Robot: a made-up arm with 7 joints.
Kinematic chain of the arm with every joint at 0, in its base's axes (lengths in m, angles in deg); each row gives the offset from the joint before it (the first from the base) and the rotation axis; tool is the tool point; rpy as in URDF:
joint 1: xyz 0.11 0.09 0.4 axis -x
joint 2: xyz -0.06 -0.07 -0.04 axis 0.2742 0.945 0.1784
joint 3: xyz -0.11 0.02 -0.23 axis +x
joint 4: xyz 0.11 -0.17 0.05 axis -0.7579 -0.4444 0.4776
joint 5: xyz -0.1 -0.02 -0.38 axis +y
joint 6: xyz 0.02 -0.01 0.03 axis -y
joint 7: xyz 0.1 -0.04 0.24 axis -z
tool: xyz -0.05 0 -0.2 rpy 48.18 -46.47 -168.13
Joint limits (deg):
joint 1: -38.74..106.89
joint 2: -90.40..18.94
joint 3: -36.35..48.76
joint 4: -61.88..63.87
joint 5: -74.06..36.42
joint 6: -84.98..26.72
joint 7: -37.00..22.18
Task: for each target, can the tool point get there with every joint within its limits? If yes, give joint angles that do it. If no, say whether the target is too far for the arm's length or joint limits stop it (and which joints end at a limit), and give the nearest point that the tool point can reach.
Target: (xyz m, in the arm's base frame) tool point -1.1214 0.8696 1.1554
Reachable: no: too far | nearest point -0.1100 0.4674 0.7918 | short by 1.148 m
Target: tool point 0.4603 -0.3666 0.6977
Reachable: yes | joints 54.42 -64.75 14.85 23.18 -23.21 -58.77 -21.97
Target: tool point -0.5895 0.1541 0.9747
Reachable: no: joint limits stop it (at a limit: joint 1, joint 2, joint 3, joint 5, joint 6, joint 7) | nearest point -0.2241 -0.0869 0.8256 | short by 0.462 m
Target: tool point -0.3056 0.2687 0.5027
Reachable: no: joint limits stop it (at a limit: joint 1, joint 2, joint 3, joint 4, joint 5, joint 6, joint 7) | nearest point -0.1941 0.3759 0.3773 | short by 0.199 m
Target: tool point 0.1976 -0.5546 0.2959
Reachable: yes | joints 45.43 -4.48 12.93 37.93 -0.30 -24.65 7.38
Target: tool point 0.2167 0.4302 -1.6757
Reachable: no: too far | nearest point 0.1254 0.2238 -0.4165 | short by 1.279 m
